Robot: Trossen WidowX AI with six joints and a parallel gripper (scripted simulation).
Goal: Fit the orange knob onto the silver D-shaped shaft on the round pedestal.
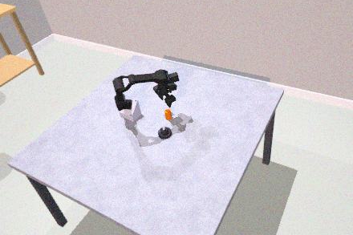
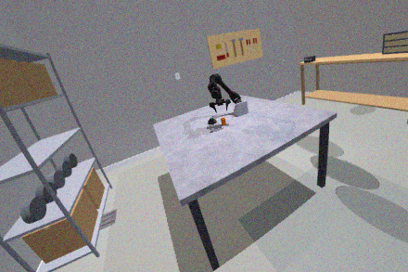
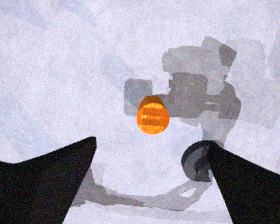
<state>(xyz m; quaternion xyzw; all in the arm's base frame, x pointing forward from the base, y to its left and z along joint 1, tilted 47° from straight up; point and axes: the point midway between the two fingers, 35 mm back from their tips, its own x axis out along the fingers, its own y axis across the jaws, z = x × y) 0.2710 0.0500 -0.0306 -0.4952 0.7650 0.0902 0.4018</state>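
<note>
Right now the orange knob is 80 mm below my gripper tip. The rest, counted from my gripper tip: dark round pedestal 40 mm ahead, 140 mm to the right, 90 mm below.
</note>
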